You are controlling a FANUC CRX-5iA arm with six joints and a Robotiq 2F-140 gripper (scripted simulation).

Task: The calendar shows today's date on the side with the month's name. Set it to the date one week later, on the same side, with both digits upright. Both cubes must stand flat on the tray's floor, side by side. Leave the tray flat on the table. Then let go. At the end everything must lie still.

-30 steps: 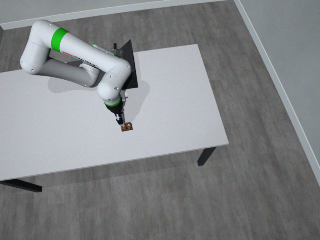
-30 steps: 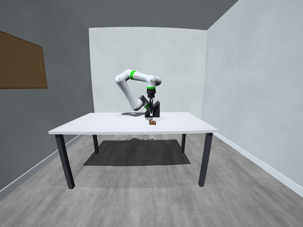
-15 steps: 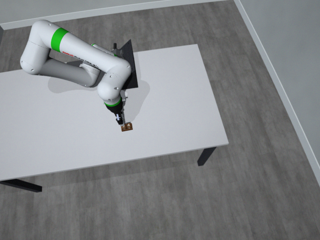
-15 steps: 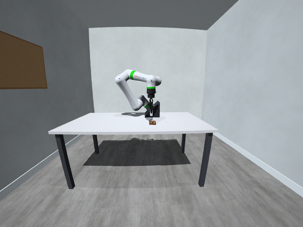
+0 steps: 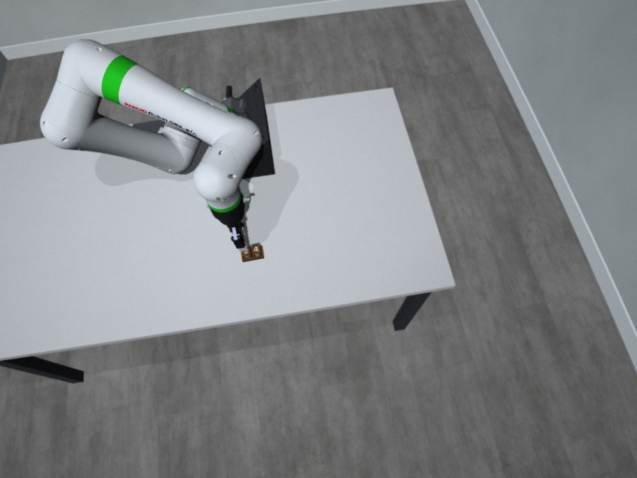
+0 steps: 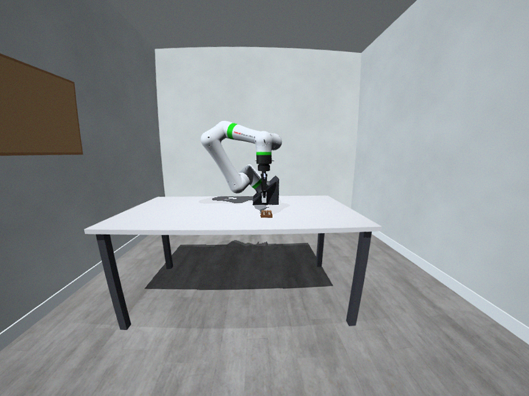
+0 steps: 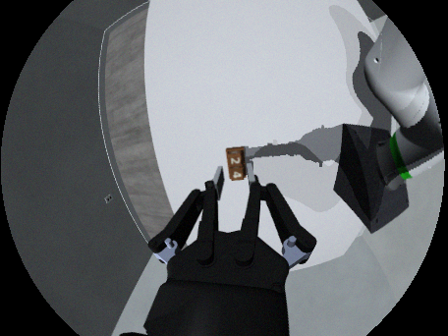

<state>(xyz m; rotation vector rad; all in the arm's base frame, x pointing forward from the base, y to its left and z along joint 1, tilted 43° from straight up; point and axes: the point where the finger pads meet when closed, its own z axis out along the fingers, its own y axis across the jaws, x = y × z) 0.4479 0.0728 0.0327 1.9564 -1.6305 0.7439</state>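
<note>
Right now the brown cube is 11 cm below my hand and 3 cm to the left of it. The rest, counted from my hand: brown wooden tray (12 cm below, 2 cm to the left).
</note>
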